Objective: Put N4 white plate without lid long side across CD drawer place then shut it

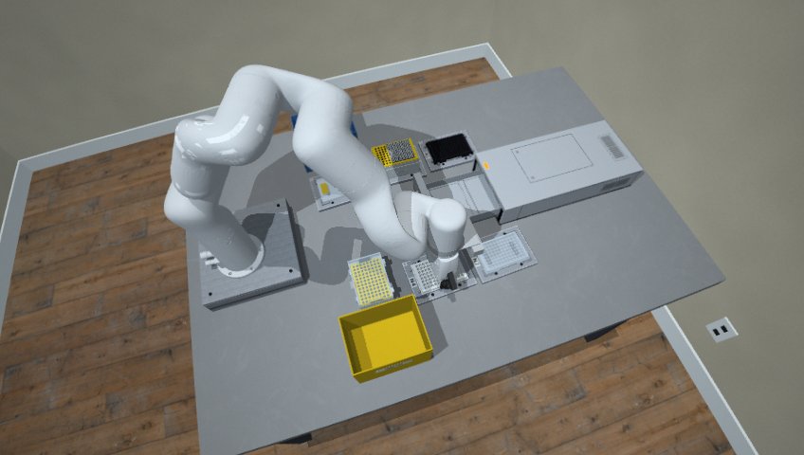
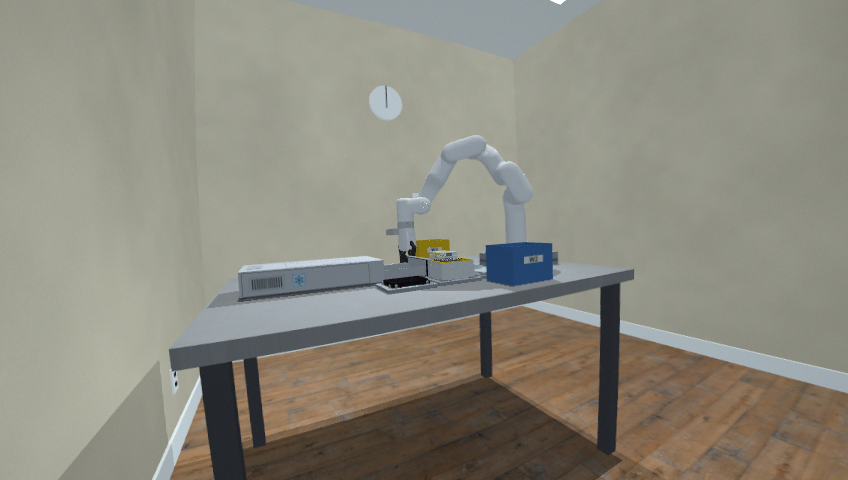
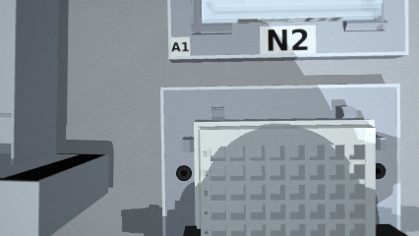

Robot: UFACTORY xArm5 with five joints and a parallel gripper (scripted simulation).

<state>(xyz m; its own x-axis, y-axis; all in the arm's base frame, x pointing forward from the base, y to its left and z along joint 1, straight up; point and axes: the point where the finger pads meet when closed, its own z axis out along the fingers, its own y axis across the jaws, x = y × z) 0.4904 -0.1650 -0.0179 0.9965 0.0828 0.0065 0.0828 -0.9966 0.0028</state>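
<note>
My hand is 30 mm above the slotted nest. The rest, counted from my hand: white well plate: 10 mm below; then clear plate: 180 mm ahead, 10 mm to the left, 20 mm below; then yellow bin: 180 mm behind, 140 mm to the right.
</note>
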